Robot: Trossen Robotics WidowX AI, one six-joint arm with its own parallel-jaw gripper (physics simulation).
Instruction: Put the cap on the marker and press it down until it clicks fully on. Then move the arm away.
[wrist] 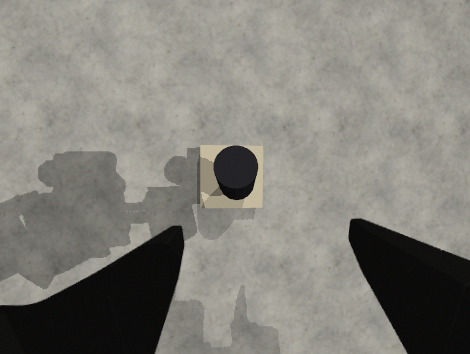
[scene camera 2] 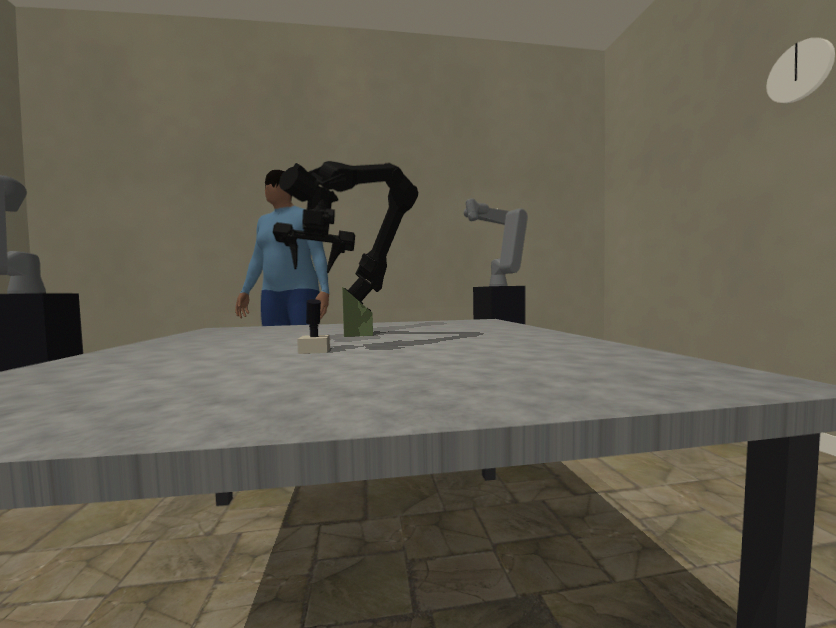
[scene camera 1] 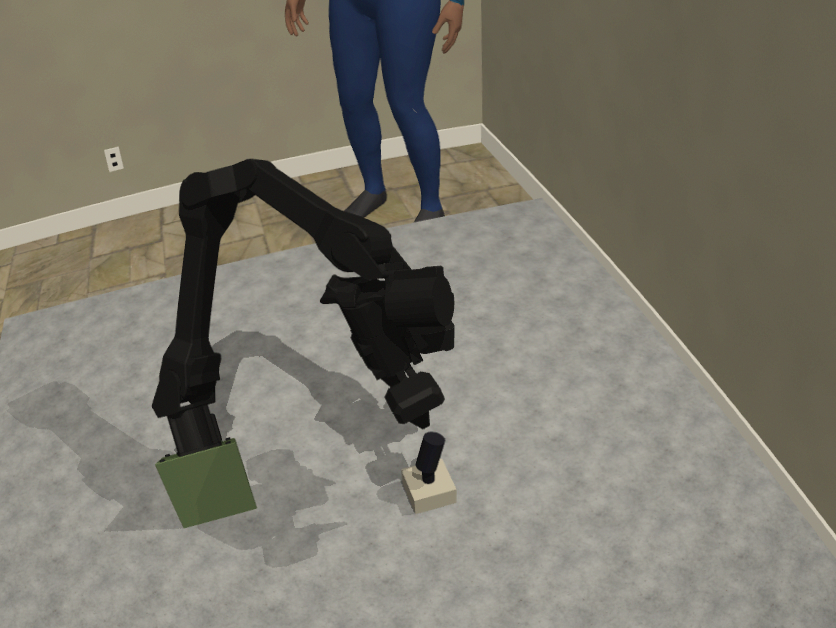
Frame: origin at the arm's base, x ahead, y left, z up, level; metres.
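Seen in the pictures: gripper, fingertip midpoint: [wrist: 265, 232] [scene camera 2: 311, 270]; arm's base, link origin: [scene camera 2: 353, 296] [scene camera 1: 198, 450].
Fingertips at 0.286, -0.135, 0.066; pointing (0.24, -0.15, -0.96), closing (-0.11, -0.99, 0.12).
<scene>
Pixels of each thing's top centre, then the offset from my fingertips to it, as dx, dy, dz. Level surfaces: height alone.
- narrower black marker, top centre: [scene camera 1: 427, 449] [scene camera 2: 313, 307] +0.014, +0.000, -0.087
- beige block, top centre: [wrist: 231, 176] [scene camera 1: 428, 479] [scene camera 2: 314, 336] +0.014, +0.000, -0.155
- grey table, surface height: dz -0.189
A dark, wide cylindrical cap [scene camera 1: 430, 452] [scene camera 2: 313, 311] [wrist: 236, 167] stands upright on a narrower black marker [scene camera 1: 428, 476] [scene camera 2: 314, 331]. The marker rises from the beige block [scene camera 1: 433, 501] [scene camera 2: 313, 345] [wrist: 207, 202] on the table. Whether the cap is fully seated cannot be told; a short length of the marker shows below it. My gripper [scene camera 1: 423, 424] [scene camera 2: 312, 269] [wrist: 265, 232] is open and empty. It hangs above the cap, its fingertips apart from it. In the wrist view the cap's lower part hides the marker.
My arm's green base block [scene camera 1: 206, 484] [scene camera 2: 352, 317] stands on the grey table [scene camera 1: 574, 439] [scene camera 2: 473, 392], left of the beige block in scene camera 1. A person [scene camera 1: 385, 74] [scene camera 2: 275, 260] stands behind the table. Grey robot arms on black stands are farther back in scene camera 2.
</scene>
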